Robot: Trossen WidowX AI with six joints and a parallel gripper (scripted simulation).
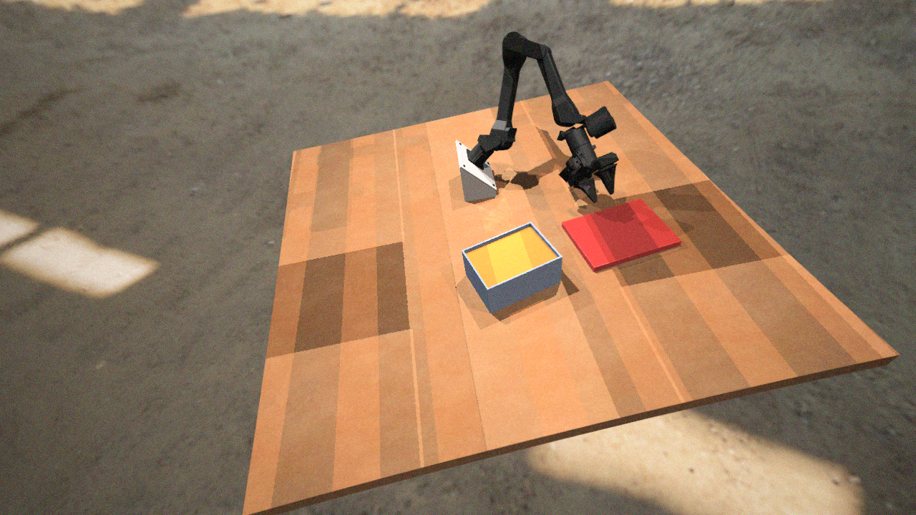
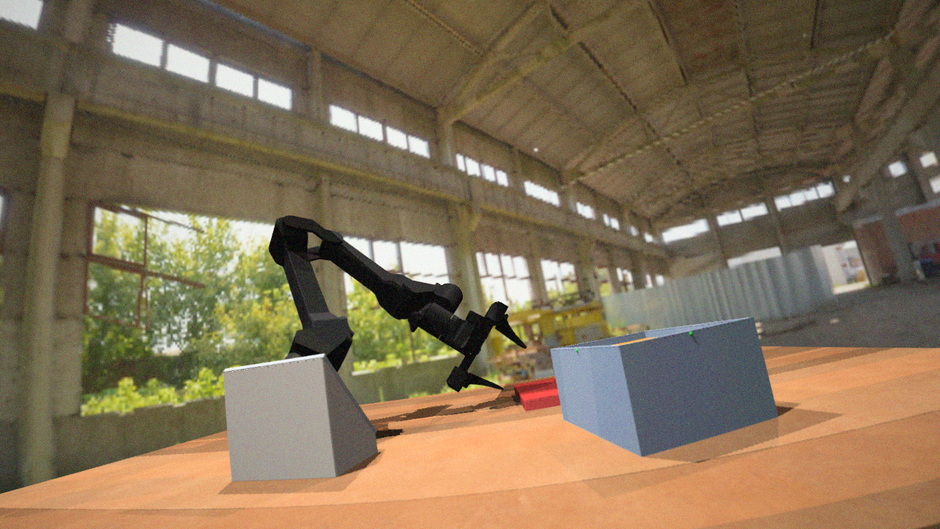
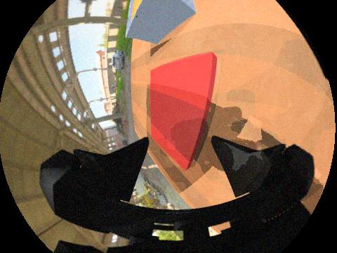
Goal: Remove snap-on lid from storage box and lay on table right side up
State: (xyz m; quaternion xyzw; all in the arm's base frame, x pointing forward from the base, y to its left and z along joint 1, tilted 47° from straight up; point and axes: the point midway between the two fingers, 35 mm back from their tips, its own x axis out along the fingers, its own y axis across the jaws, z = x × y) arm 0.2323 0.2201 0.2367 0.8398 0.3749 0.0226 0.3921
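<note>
Right now the red lid is 90 mm ahead of my gripper tip, 20 mm to the left of it and 50 mm below it. From my gripper tip the other things lie so: storage box: 180 mm ahead, 290 mm to the right, 10 mm below.
</note>
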